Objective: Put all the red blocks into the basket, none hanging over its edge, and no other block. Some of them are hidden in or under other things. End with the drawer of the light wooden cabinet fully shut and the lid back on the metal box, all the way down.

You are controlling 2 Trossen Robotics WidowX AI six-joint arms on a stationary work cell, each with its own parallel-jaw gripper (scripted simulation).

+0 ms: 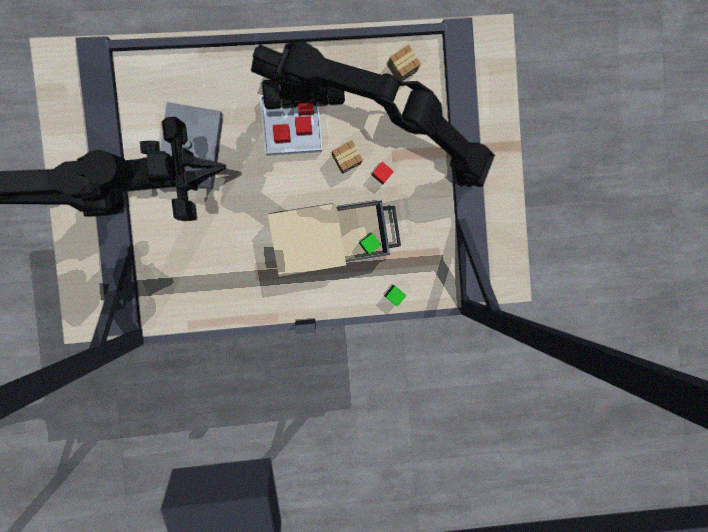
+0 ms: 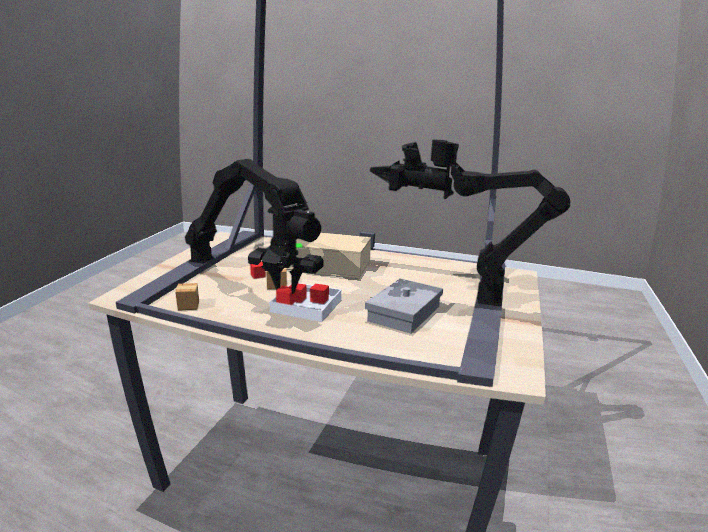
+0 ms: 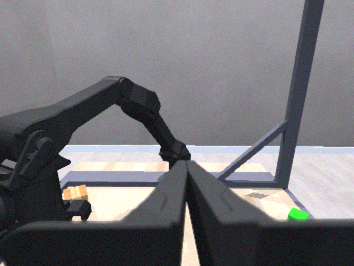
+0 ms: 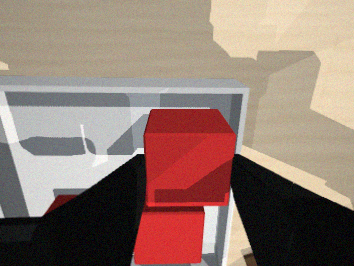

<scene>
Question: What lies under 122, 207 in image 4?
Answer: My right gripper.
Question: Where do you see a grey metal lid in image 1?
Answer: At 203, 125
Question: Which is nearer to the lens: the light wooden cabinet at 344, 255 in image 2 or the grey metal lid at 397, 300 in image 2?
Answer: The grey metal lid.
</scene>
